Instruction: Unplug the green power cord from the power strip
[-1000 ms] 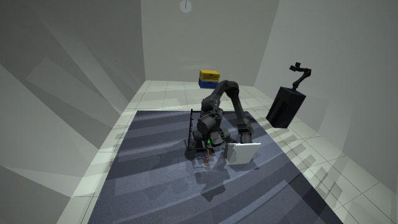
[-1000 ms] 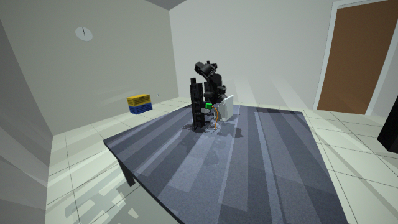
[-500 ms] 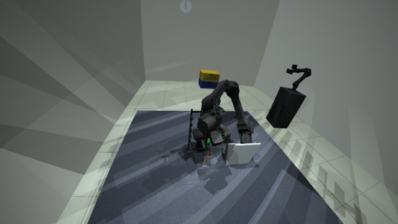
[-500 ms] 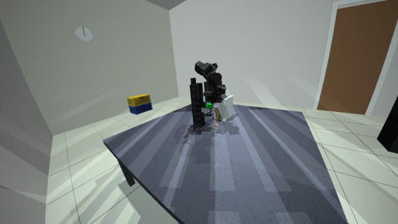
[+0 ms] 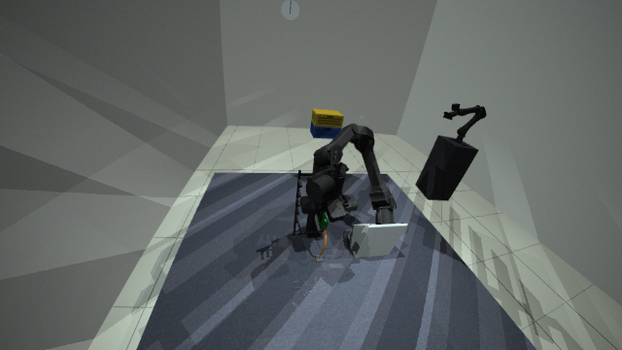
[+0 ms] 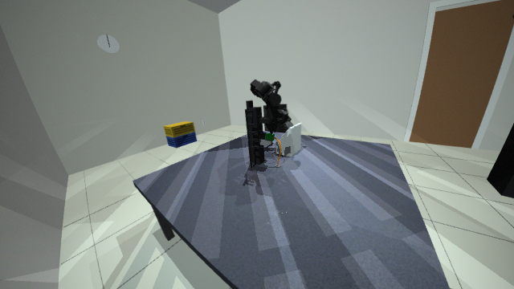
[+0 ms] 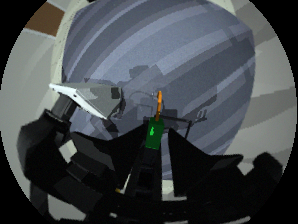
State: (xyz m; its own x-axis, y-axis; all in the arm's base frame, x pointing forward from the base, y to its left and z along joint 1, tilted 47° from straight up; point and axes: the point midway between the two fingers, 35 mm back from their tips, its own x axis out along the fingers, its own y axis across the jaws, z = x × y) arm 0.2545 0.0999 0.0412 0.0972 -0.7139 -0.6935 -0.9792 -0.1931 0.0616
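Now: the green plug 40 mm to the right of my gripper tip, 10 mm below it and 10 mm ahead of it.
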